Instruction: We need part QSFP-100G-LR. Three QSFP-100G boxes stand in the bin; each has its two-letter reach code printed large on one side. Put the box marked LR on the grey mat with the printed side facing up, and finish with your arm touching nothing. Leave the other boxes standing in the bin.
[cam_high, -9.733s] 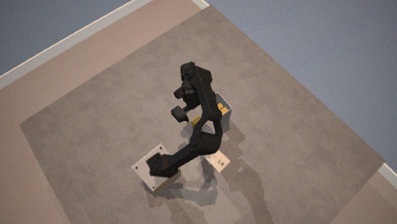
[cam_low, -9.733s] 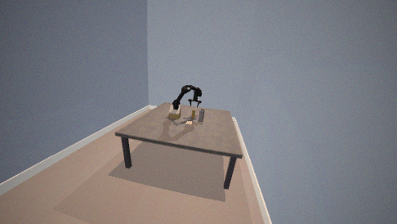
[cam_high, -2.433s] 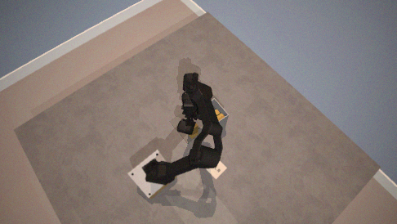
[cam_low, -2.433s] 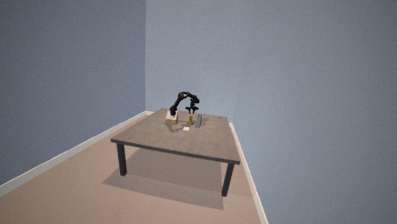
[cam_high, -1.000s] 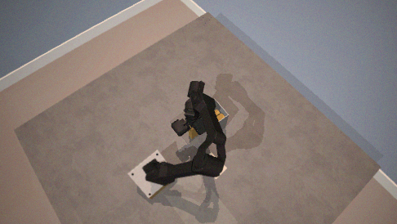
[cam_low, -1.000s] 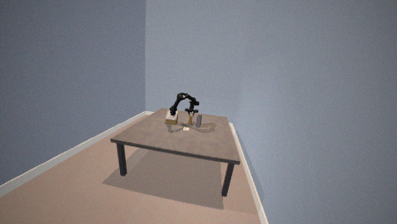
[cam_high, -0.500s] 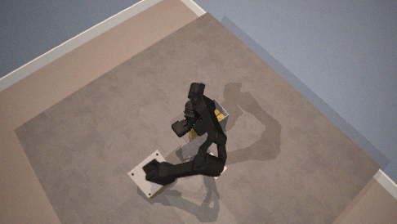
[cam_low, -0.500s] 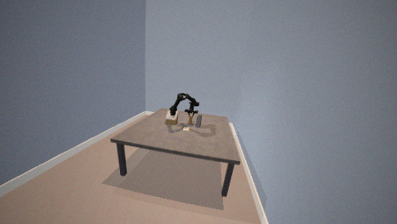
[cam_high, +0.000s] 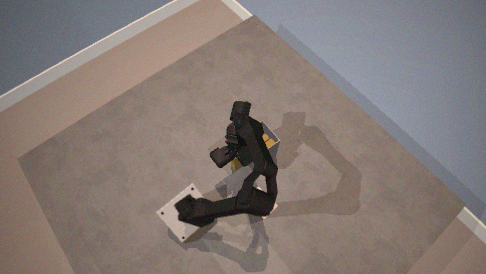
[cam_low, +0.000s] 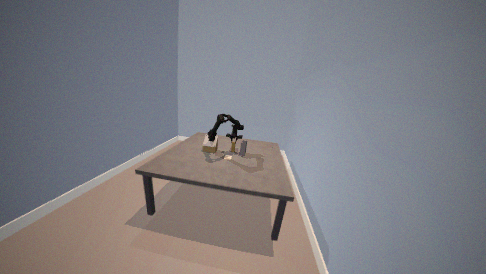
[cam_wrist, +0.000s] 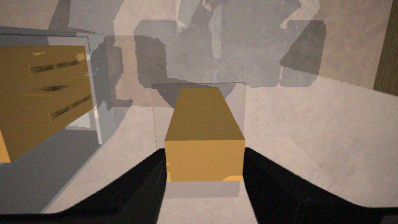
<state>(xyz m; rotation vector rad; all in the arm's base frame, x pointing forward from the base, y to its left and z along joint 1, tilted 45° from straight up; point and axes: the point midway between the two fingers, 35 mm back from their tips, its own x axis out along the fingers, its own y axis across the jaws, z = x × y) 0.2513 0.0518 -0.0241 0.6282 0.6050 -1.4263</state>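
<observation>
Right now the grey mat is 6 cm to the left of my gripper tip and 11 cm below it.
</observation>
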